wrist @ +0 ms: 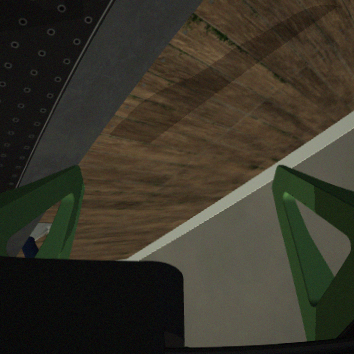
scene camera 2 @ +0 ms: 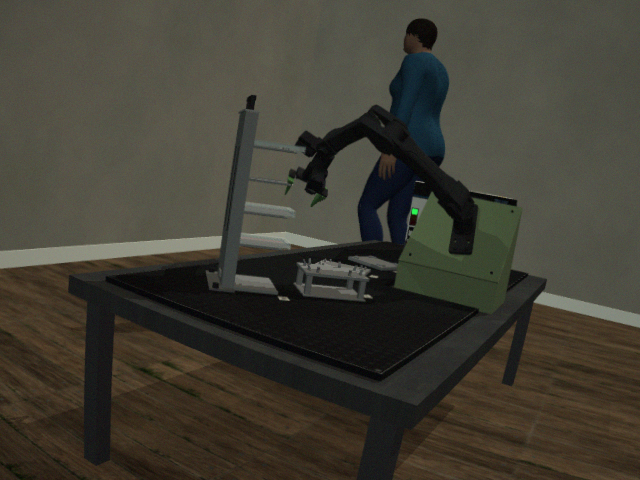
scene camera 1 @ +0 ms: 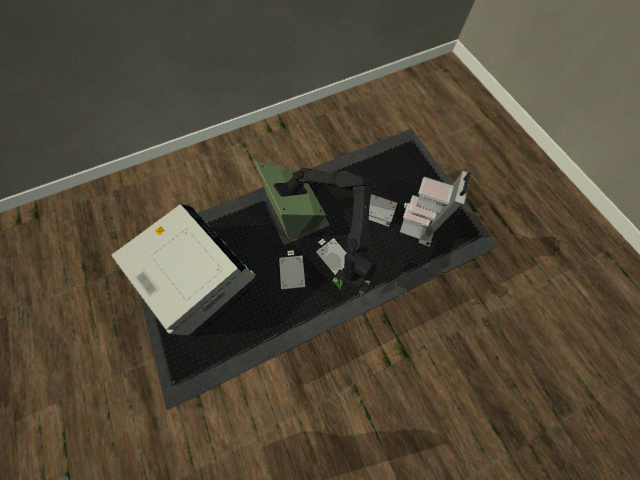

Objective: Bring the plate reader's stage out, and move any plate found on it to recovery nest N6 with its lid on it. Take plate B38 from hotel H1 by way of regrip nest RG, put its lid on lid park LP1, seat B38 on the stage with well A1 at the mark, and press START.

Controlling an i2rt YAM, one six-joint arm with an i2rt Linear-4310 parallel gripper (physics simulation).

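Pixels of known places: gripper, fingertip midpoint: [wrist: 177, 175] [scene camera 2: 298, 200] [scene camera 1: 350, 293]; arm's base, origin of the base link: [scene camera 2: 464, 229] [scene camera 1: 290, 189].
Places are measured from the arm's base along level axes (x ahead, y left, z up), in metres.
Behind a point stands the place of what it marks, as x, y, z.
My gripper [scene camera 1: 350, 290] @(0.568, -0.052, -0.012) [scene camera 2: 299, 199] @(0.568, -0.052, -0.012) [wrist: 177, 175] @(0.568, -0.052, -0.012) is open and empty, high above the table's front edge, with its green fingers wide apart. The white plate reader [scene camera 1: 175, 268] @(0.113, -0.593, 0.112) stands at the left in scene camera 1; no stage shows outside it. Its front, with a green light, is partly hidden behind the arm's base in scene camera 2. The hotel [scene camera 1: 447, 217] @(0.547, 0.464, 0.092) [scene camera 2: 238, 201] @(0.459, 0.574, 0.013) stands at the other end, with pinkish plates [scene camera 1: 436, 190] @(0.437, 0.466, 0.160) on its shelves. A raised pinned nest [scene camera 1: 382, 209] @(0.296, 0.369, -0.138) [scene camera 2: 333, 276] @(0.254, 0.421, -0.141) stands beside it. Labels are too small to read.
A flat grey nest [scene camera 1: 292, 272] @(0.306, -0.202, -0.186) lies near the reader. Another light plate-like fixture [scene camera 1: 330, 254] @(0.335, 0.011, -0.188) is partly under the arm. The green arm pedestal [scene camera 1: 305, 211] @(0.133, -0.002, -0.016) [scene camera 2: 460, 268] @(-0.021, 0.109, -0.103) stands at the table's back edge. A person [scene camera 2: 421, 103] stands beyond the table.
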